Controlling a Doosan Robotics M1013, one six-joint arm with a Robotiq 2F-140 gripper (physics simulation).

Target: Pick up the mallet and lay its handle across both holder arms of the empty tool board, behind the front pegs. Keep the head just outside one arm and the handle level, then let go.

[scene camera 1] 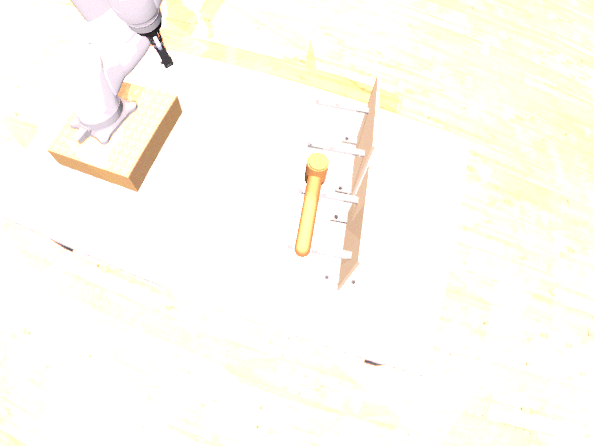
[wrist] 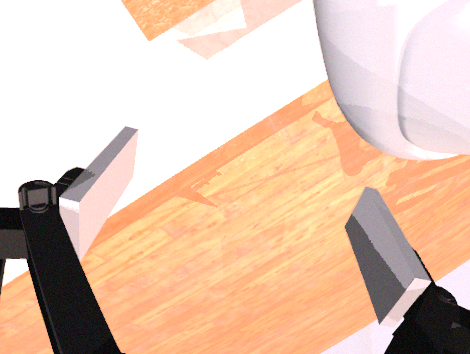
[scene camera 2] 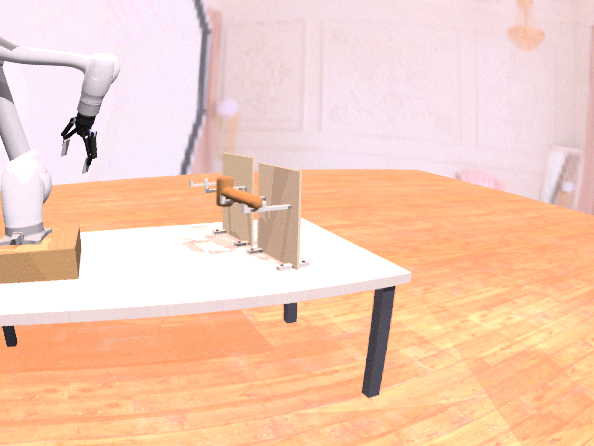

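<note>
The orange-brown mallet lies with its handle across both arms of the near board. Its head is just outside that board's inner arm, on the side towards the other board. The empty tool board stands farther back, with two bare arms, one nearer the mallet head and one farther off. My gripper is open and empty, high up, well away from mallet and boards. The mallet does not show in the wrist view.
Both boards stand upright on small feet on the white table. The arm's base is bolted to a wooden block at the table's other end. A white arm link shows in the wrist view.
</note>
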